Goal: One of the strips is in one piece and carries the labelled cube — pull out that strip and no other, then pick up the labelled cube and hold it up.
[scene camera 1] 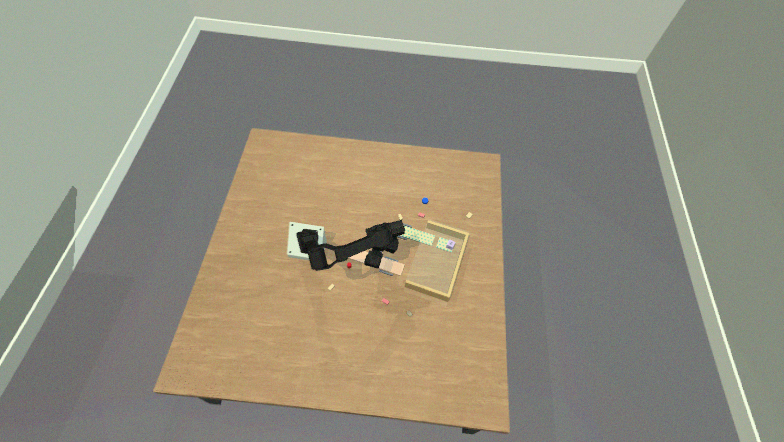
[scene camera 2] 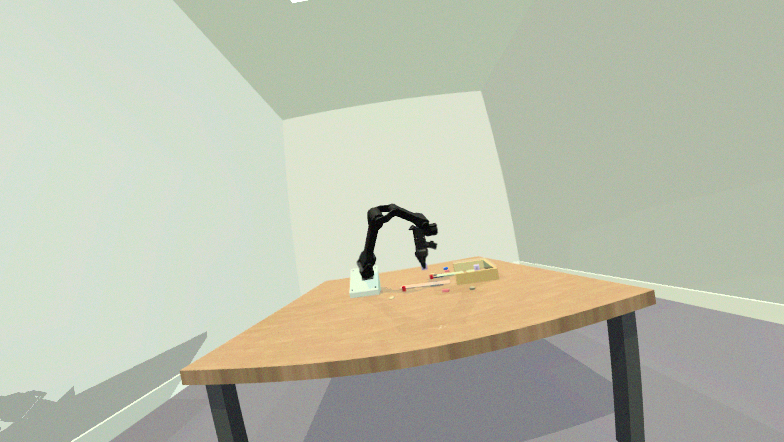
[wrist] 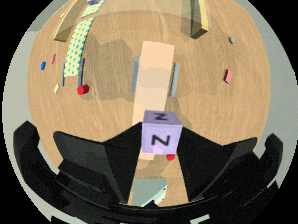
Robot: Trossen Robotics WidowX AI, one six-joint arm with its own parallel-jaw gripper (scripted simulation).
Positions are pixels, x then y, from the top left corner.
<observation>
my gripper: holds a lilac cube [wrist: 161, 130]
</observation>
